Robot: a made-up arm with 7 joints. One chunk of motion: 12 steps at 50 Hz.
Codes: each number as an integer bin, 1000 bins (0 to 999) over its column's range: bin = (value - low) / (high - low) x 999, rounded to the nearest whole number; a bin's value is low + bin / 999 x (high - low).
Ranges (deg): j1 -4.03..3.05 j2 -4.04..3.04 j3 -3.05..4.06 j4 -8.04..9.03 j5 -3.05..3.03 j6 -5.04..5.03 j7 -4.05..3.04
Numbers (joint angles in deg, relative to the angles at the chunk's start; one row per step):
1: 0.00 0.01 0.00 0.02 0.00 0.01 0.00
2: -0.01 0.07 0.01 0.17 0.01 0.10 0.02
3: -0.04 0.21 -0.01 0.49 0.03 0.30 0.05
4: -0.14 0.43 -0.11 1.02 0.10 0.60 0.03
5: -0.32 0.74 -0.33 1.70 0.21 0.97 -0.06
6: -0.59 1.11 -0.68 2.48 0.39 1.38 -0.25
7: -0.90 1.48 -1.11 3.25 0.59 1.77 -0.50
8: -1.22 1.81 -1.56 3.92 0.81 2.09 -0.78
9: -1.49 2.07 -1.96 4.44 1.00 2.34 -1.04
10: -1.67 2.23 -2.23 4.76 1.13 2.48 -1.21
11: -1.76 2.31 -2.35 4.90 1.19 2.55 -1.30
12: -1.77 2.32 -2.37 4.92 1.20 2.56 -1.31
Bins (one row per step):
1: 569 571 429 472 501 501 571
2: 567 580 430 480 503 510 573
3: 563 600 427 499 506 530 578
4: 549 631 413 530 518 560 575
5: 523 674 382 570 536 596 562
6: 485 727 333 616 565 637 535
7: 442 779 273 661 598 676 500
8: 396 825 209 700 634 707 461
9: 358 862 153 730 665 732 424
10: 333 885 115 749 687 746 400
11: 320 896 98 757 697 753 387
12: 319 897 96 758 698 754 386

